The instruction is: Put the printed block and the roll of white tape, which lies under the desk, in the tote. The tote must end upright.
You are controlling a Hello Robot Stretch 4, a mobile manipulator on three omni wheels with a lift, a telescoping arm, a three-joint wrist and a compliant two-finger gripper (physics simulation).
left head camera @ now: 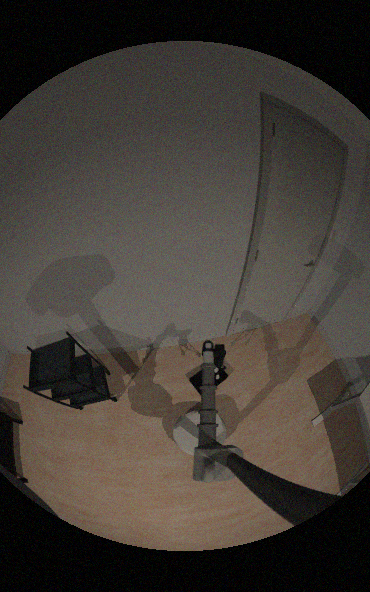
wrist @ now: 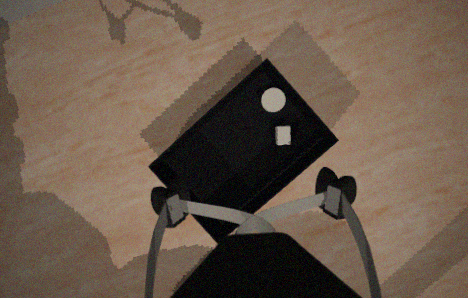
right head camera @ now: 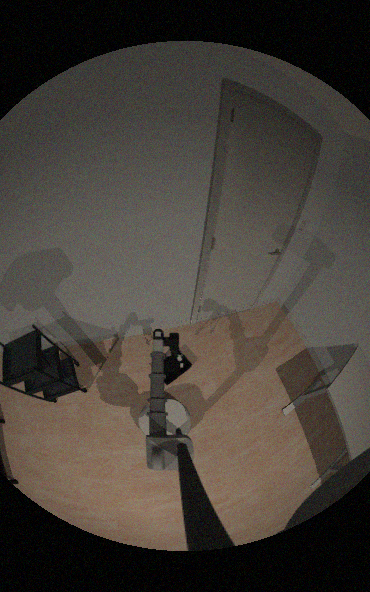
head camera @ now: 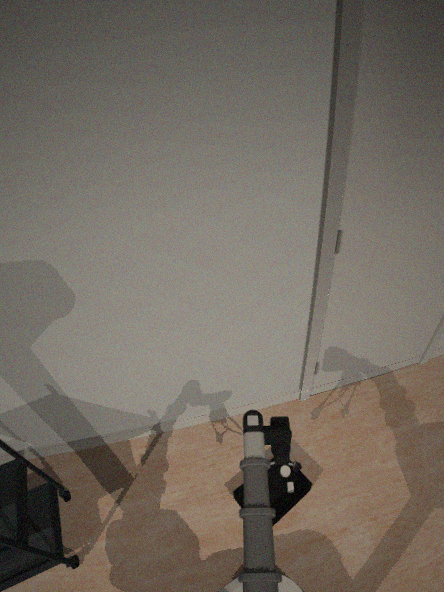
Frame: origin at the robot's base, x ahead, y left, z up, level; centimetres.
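Seen in the pictures: gripper, between the fingertips: [left head camera: 214,368] [wrist: 251,188] [right head camera: 173,357] [head camera: 278,469].
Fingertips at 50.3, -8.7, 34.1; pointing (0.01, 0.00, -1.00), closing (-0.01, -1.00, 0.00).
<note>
Offsets run from my fingertips to a thing's middle, as dx, dy, dz.
The black tote @(+0.9, +1.3, -31.9) [head camera: 301,486] [left head camera: 196,380] [right head camera: 175,375] [wrist: 212,116] stands upright on the wood floor. The roll of white tape @(+11.0, -5.9, -35.4) [head camera: 285,471] [left head camera: 216,370] [right head camera: 180,358] [wrist: 273,100] shows as a pale disc inside it, near one corner. The printed block @(+3.5, -7.4, -35.0) [head camera: 290,486] [wrist: 283,135], small, pale and box-shaped, lies inside the tote beside the tape, apart from it. My gripper [wrist: 251,188] is open and empty, its fingers wide apart above the near end of the tote in the wrist view. The gripper is small and dark in the head views.
A black framed piece of furniture [head camera: 57,520] [left head camera: 51,365] [right head camera: 22,350] stands on the left. A wall with a grey door [left head camera: 295,200] [right head camera: 265,185] rises behind the tote. A thin-edged panel-like piece of furniture stands at the right. Shadows of my arm fall across floor and wall.
</note>
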